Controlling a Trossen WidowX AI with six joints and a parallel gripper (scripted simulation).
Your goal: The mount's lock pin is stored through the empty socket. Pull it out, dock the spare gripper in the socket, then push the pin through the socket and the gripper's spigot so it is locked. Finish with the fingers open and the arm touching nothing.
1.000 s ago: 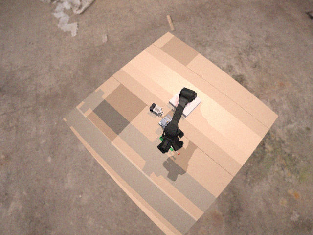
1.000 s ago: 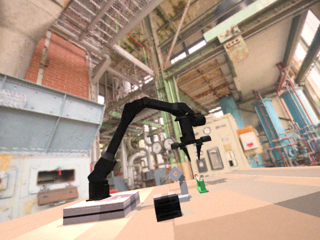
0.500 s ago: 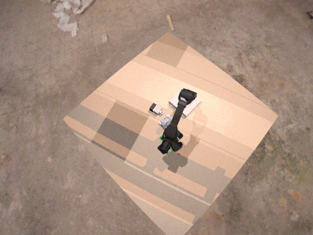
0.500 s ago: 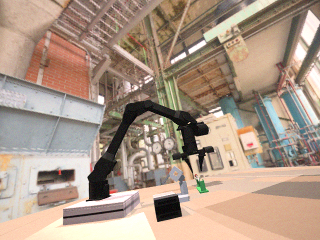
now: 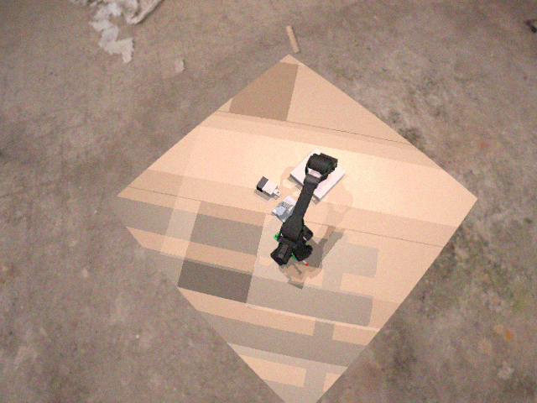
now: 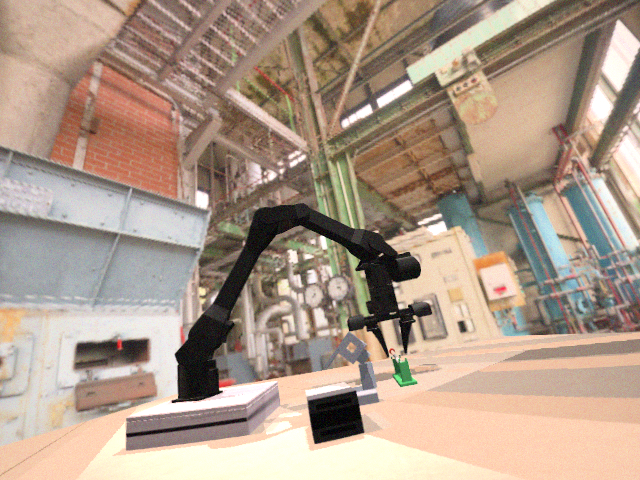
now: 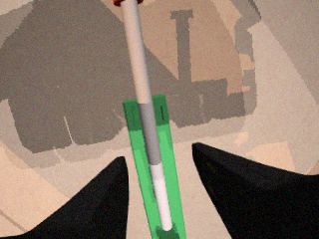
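Right now the green upright bracket is 4 cm to the right of my gripper tip and 2 cm below it. From my gripper tip the other things lie so: spare gripper (8 cm behind, 30 cm to the right, 3 cm below); mount socket (8 cm behind, 17 cm to the right, 1 cm above).
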